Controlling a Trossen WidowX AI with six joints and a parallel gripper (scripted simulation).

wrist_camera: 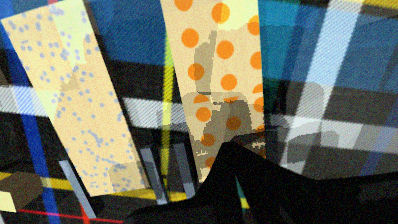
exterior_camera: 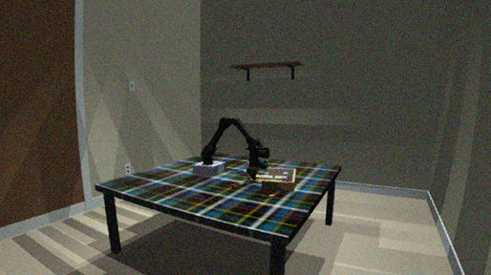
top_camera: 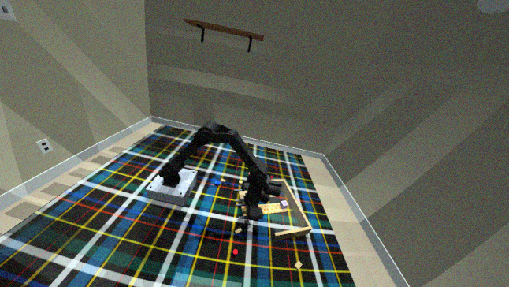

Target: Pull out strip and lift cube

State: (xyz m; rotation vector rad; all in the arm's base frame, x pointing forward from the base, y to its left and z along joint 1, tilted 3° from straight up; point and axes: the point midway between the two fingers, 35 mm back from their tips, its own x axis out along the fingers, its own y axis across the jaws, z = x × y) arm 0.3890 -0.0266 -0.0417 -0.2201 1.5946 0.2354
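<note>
Now: gripper tip 9 cm short of the dotted strip and 3 cm to the right of it.
</note>
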